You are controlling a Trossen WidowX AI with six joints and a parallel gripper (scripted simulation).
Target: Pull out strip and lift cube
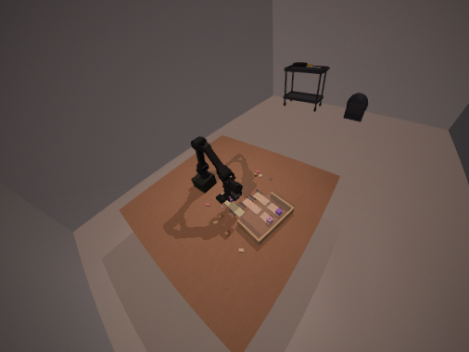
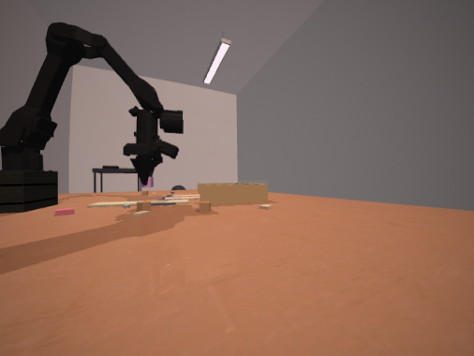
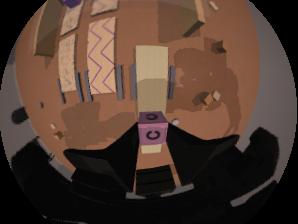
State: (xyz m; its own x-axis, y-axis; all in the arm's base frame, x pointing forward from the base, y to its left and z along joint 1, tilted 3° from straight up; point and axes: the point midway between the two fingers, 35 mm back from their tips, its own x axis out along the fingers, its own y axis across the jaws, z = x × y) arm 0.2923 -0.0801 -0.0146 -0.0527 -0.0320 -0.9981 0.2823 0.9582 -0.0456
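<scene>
The one-piece strip lies 50 mm below my gripper tip and 10 mm behind it.
</scene>
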